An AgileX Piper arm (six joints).
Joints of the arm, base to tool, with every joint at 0 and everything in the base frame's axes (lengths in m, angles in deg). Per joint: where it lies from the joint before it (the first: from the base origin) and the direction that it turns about. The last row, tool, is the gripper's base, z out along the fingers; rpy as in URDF.
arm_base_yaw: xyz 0 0 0.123 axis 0 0 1
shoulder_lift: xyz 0 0 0 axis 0 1 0
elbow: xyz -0.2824 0 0.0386 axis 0 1 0
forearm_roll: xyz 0.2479 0 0.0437 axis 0.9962 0 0.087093
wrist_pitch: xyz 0 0 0 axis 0 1 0
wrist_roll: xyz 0.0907 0 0.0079 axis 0.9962 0 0.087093
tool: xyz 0 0 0 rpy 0 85.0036 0
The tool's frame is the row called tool.
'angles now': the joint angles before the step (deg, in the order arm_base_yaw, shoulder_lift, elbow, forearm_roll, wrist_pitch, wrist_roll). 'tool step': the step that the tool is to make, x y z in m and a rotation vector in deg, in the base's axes. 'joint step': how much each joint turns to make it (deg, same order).
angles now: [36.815 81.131 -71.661 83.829 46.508 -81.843]
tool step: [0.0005 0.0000 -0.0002 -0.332 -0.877 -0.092]
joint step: [-0.008 0.038 -0.074 -0.355 -0.197 -0.619]
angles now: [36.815 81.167 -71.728 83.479 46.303 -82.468]
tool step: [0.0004 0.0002 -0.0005 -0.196 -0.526 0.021]
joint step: [0.000 0.079 -0.012 -0.121 -0.058 -0.508]
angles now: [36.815 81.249 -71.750 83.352 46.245 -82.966]
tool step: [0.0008 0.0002 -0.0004 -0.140 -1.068 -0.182]
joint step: [0.010 0.077 0.012 0.060 -0.348 -1.146]
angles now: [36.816 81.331 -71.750 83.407 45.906 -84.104]
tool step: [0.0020 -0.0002 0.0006 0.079 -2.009 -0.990]
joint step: [-0.005 0.003 -0.015 0.442 -1.249 -2.132]
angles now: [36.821 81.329 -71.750 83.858 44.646 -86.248]
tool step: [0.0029 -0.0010 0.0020 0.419 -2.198 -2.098]
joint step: [0.012 -0.192 0.012 0.880 -2.351 -2.333]
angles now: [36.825 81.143 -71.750 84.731 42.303 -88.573]
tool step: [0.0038 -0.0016 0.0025 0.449 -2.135 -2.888]
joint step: [0.012 -0.249 -0.005 1.007 -3.094 -2.255]
